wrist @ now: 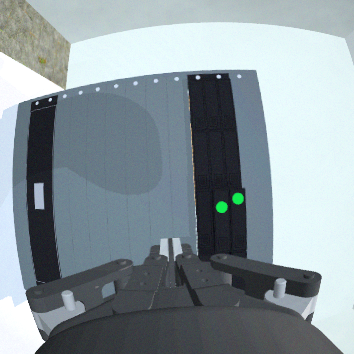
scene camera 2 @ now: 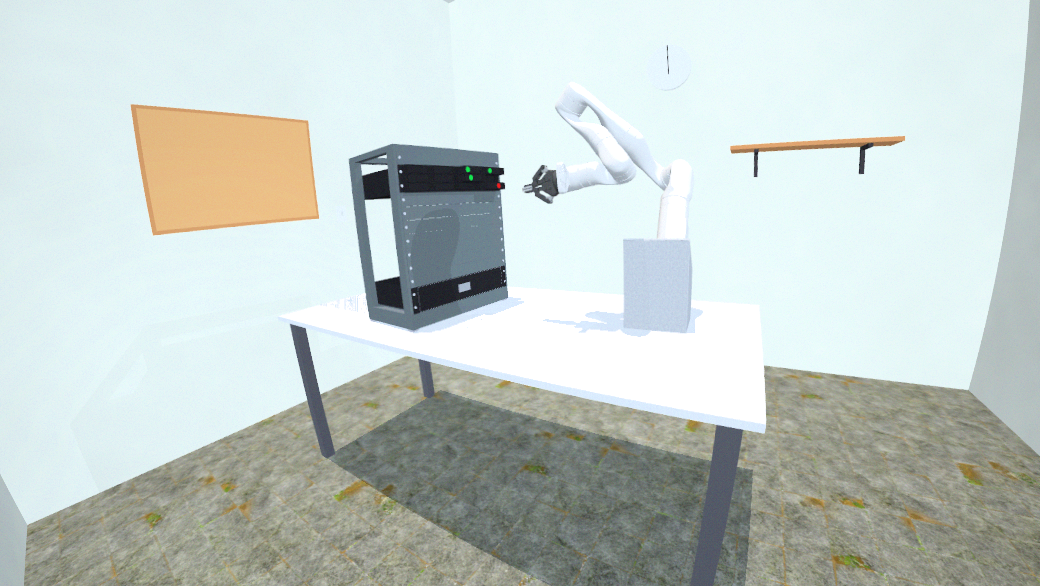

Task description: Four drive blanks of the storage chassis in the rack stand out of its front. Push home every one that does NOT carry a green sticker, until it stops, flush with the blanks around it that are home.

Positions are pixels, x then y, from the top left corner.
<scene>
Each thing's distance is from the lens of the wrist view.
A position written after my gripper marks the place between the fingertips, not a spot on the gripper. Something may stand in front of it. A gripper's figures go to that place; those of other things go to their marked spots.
my gripper (wrist: 170, 250): 0.17 m
rack (wrist: 104, 170): 0.47 m
</scene>
